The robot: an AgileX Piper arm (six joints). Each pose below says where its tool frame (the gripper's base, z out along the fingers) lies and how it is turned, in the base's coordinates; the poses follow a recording.
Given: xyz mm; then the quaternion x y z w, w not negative.
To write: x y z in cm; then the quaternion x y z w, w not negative. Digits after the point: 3 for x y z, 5 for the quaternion.
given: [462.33 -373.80 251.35 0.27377 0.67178 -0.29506 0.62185]
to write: [46.233 -37.380 25.135 0.27377 0.67178 -0.29506 0.62185]
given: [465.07 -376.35 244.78 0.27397 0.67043 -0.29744 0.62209]
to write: [46.507 -37.635 24.478 0.27397 0.67043 -0.29744 0.62209]
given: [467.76 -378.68 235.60 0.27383 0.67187 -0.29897 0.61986]
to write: [46.776 -37.868 23.560 0.27383 0.67187 -0.29897 0.61986]
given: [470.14 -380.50 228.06 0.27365 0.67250 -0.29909 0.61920]
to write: [47.014 -38.050 22.806 0.27365 0.67250 -0.29909 0.61920]
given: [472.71 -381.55 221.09 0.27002 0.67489 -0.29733 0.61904]
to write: [47.271 -38.155 22.109 0.27002 0.67489 -0.29733 0.61904]
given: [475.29 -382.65 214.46 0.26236 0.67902 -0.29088 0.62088]
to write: [47.529 -38.265 21.446 0.26236 0.67902 -0.29088 0.62088]
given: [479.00 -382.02 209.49 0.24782 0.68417 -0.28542 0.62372]
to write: [47.900 -38.202 20.949 0.24782 0.68417 -0.28542 0.62372]
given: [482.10 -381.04 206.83 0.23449 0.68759 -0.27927 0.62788]
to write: [48.210 -38.104 20.683 0.23449 0.68759 -0.27927 0.62788]
